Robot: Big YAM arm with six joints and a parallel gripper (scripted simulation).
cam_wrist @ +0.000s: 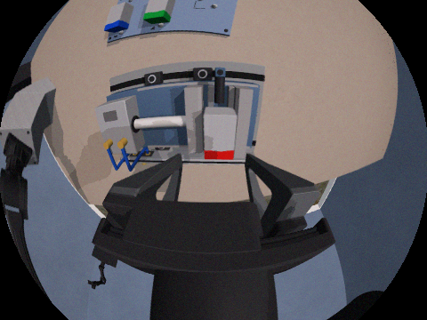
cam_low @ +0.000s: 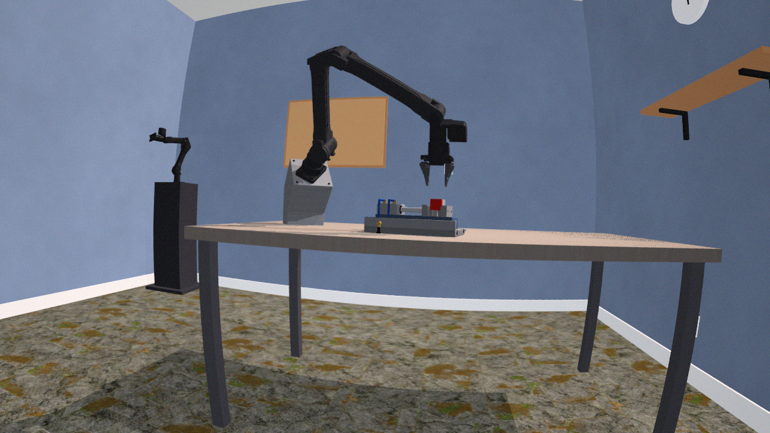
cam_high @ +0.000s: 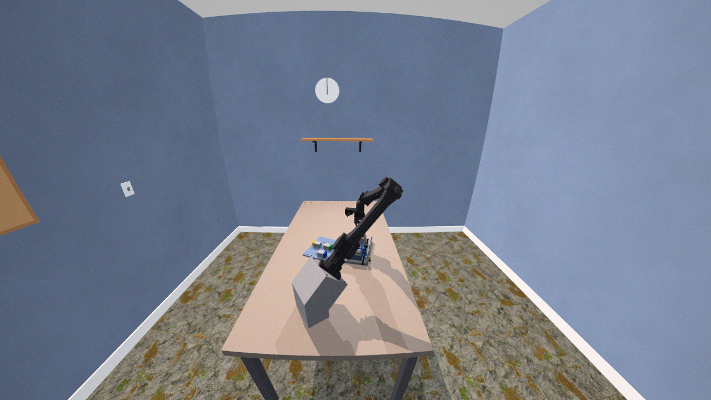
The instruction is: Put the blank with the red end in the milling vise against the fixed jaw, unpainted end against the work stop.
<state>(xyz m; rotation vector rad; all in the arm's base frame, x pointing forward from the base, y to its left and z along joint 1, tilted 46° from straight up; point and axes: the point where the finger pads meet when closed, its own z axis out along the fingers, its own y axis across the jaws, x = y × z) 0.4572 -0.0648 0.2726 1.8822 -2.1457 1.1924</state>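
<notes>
Now: hand 8 cm above the work stop, 5 cm to the right of it and 2 cm short of it. The rest, counted from my hand: green-ended blank (24 cm to the left, 14 cm below, 2 cm behind); blue plate (28 cm to the left, 16 cm below); vise (13 cm below, 6 cm behind, 3 cm to the left).
</notes>
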